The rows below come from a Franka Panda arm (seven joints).
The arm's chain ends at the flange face. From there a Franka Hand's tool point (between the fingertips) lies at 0.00 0.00 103.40 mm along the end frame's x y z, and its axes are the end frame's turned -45 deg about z.
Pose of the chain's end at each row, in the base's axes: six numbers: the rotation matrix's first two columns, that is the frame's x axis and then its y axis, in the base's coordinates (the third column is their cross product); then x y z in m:
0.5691 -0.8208 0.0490 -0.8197 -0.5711 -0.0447 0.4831 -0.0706 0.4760
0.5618 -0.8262 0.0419 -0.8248 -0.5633 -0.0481 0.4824 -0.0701 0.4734
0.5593 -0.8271 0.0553 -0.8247 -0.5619 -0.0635 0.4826 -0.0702 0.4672
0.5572 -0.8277 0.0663 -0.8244 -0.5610 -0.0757 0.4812 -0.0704 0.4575
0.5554 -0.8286 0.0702 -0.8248 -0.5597 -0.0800 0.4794 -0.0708 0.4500
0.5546 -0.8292 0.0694 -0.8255 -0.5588 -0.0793 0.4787 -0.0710 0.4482
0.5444 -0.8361 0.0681 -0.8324 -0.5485 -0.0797 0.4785 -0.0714 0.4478
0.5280 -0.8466 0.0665 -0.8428 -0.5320 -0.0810 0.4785 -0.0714 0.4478
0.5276 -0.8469 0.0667 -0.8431 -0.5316 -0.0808 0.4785 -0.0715 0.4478
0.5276 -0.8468 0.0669 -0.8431 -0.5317 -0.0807 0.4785 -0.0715 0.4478
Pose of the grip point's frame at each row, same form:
0.9820 -0.1766 0.0663 -0.1772 -0.9842 0.0030 0.4898 -0.0721 0.3728
0.9805 -0.1859 0.0636 -0.1860 -0.9825 -0.0044 0.4889 -0.0709 0.3702
0.9786 -0.1875 0.0840 -0.1877 -0.9822 -0.0058 0.4912 -0.0712 0.3642
0.9769 -0.1886 0.1004 -0.1889 -0.9820 -0.0066 0.4915 -0.0717 0.3546
0.9759 -0.1901 0.1062 -0.1905 -0.9817 -0.0069 0.4903 -0.0722 0.3472
0.9759 -0.1912 0.1051 -0.1916 -0.9815 -0.0070 0.4895 -0.0724 0.3454
0.9735 -0.2034 0.1045 -0.2036 -0.9791 -0.0082 0.4893 -0.0728 0.3450
0.9693 -0.2225 0.1043 -0.2226 -0.9748 -0.0103 0.4892 -0.0728 0.3450
0.9692 -0.2230 0.1043 -0.2231 -0.9747 -0.0100 0.4892 -0.0729 0.3450
0.9692 -0.2228 0.1044 -0.2231 -0.9747 -0.0098 0.4892 -0.0729 0.3450

